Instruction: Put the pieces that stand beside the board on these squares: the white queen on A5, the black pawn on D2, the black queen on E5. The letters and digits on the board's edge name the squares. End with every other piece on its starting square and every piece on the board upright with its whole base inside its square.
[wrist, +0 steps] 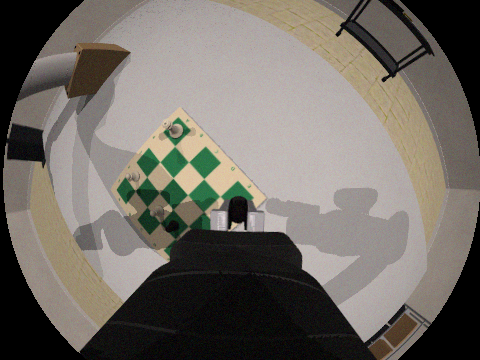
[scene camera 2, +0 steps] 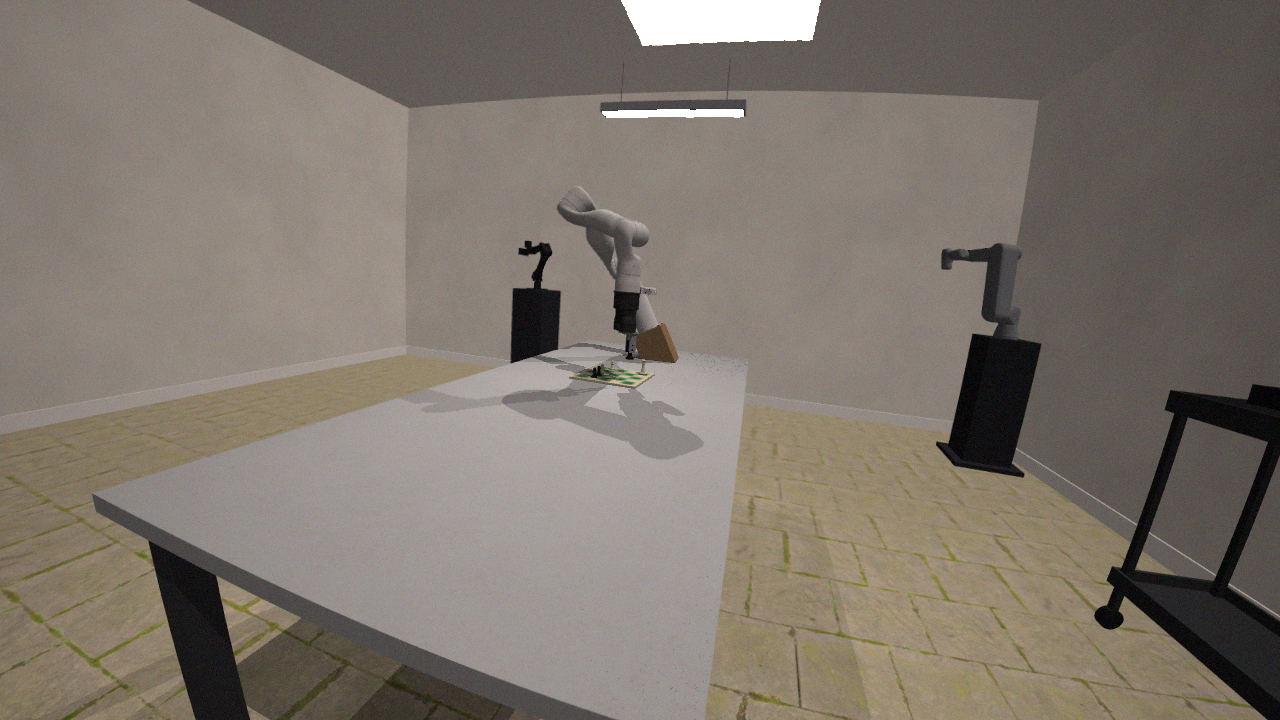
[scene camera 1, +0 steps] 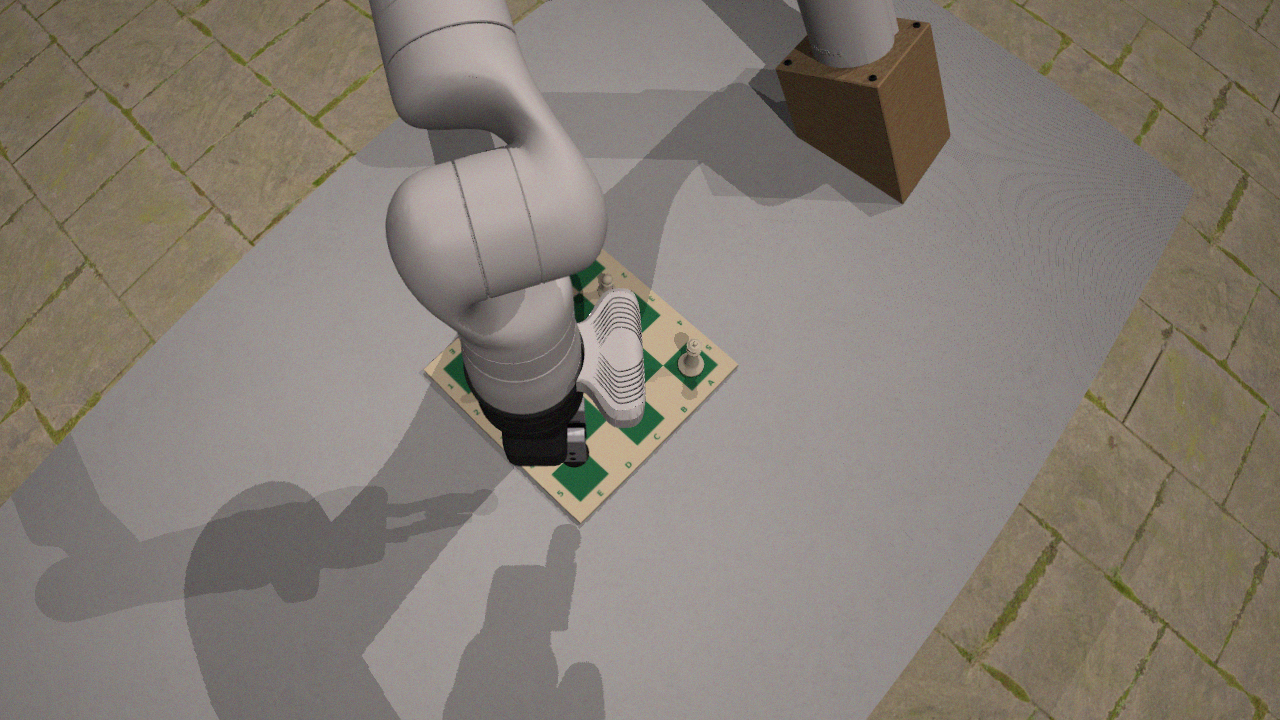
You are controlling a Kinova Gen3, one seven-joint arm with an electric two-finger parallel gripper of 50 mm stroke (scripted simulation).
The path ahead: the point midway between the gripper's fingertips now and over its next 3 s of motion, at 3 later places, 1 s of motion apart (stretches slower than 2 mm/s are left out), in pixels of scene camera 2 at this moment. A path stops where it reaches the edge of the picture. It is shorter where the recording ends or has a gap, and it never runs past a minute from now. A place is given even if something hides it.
The gripper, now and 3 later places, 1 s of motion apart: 630,352; 628,374; 629,369; 630,347
